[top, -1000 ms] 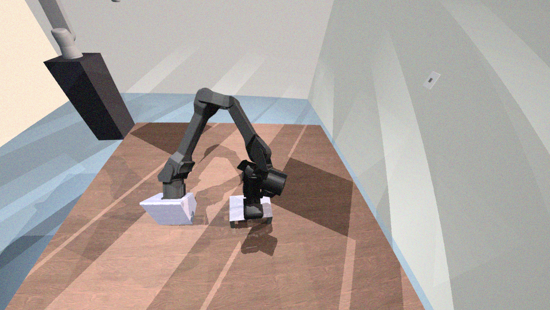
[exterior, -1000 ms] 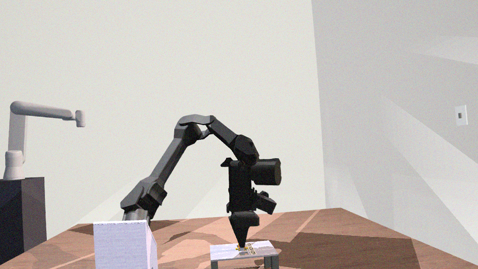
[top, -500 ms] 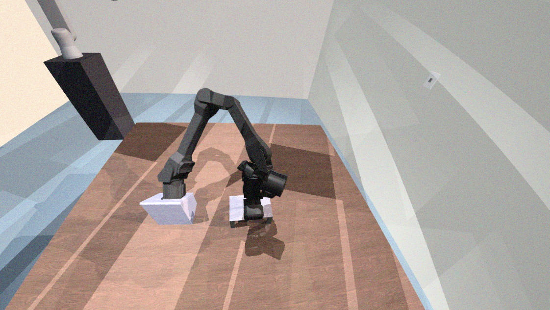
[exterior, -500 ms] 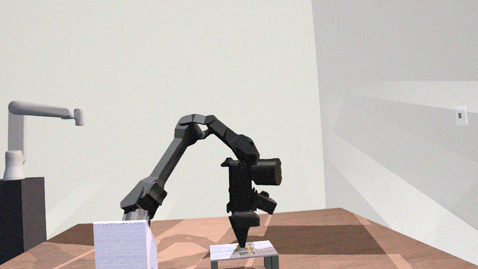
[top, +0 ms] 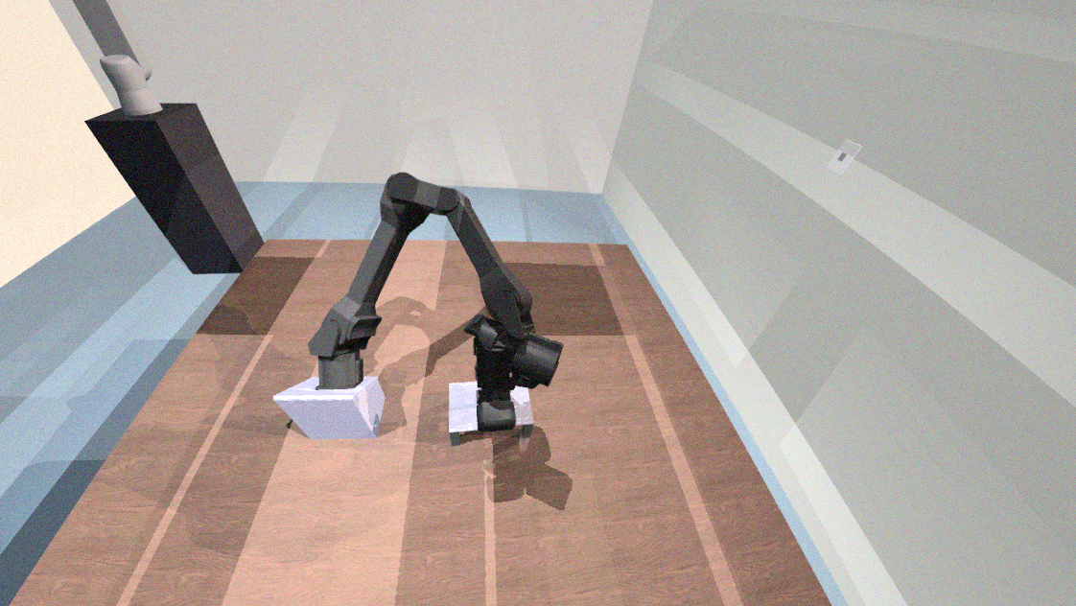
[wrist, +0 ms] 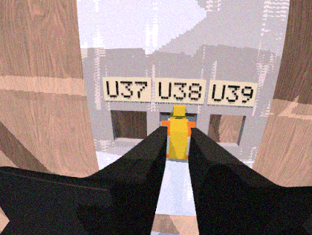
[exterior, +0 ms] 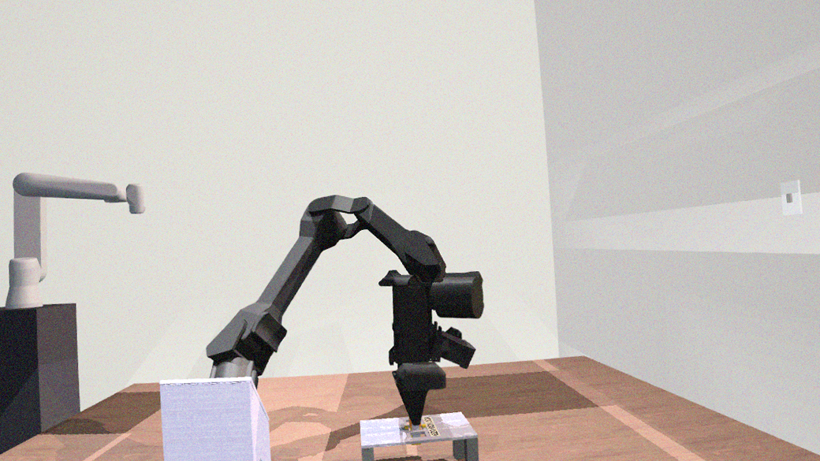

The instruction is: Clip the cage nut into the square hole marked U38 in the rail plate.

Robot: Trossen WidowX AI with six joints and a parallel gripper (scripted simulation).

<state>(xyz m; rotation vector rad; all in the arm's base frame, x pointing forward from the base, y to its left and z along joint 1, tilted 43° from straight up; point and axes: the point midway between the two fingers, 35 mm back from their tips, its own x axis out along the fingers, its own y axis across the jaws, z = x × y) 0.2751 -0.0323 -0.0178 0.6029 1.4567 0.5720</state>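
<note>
My gripper tip is 1 cm above the cage nut.
</note>
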